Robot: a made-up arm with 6 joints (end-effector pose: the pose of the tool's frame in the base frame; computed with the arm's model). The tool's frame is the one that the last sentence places. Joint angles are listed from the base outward.
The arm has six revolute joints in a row. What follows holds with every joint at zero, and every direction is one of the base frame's. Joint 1 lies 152.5 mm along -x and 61.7 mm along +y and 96.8 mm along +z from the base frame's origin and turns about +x. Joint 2 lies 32.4 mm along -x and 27.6 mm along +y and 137.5 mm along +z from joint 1 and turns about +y. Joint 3 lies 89.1 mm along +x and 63.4 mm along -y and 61.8 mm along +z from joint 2 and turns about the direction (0.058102, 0.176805, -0.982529). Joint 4 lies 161.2 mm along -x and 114.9 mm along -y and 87.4 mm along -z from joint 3 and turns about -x. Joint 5 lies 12.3 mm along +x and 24.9 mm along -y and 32.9 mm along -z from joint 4 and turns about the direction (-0.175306, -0.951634, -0.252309). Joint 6 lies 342.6 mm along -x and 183.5 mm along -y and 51.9 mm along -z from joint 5 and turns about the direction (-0.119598, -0.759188, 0.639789). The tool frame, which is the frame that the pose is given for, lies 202.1 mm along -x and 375.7 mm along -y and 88.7 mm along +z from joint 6; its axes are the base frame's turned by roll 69.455, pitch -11.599 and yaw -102.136 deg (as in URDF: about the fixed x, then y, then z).
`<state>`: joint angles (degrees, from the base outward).
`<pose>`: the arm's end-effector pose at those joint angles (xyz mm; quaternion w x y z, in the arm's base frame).
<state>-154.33 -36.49 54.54 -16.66 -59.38 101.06</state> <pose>-549.8 252.3 537.1 0.7846 0.1212 -0.3796 0.4750</pose>
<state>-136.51 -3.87 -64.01 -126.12 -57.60 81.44</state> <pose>-220.5 -254.0 473.9 0.6078 0.2859 -0.1051 -0.7334</pose>
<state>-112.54 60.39 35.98 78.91 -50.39 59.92</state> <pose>338.0 673.6 -74.7 0.2260 -0.9186 -0.2194 -0.2387</pose>
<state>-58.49 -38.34 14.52 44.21 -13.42 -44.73</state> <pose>-1018.7 95.9 335.3 0.1590 -0.2081 -0.8920 -0.3685</pose>
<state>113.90 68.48 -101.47 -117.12 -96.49 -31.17</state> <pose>-750.7 414.0 412.3 0.0660 -0.2013 -0.0390 -0.9765</pose>
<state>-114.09 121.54 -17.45 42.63 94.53 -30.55</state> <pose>-394.1 761.0 854.7 0.5425 -0.5604 -0.6222 -0.0666</pose>
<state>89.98 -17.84 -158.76 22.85 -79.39 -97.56</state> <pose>-311.2 -742.0 326.0 0.3655 0.0965 -0.6991 -0.6069</pose>
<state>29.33 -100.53 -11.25 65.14 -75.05 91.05</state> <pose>-739.2 -383.3 -14.4 0.2639 0.4130 -0.8668 -0.0924</pose>
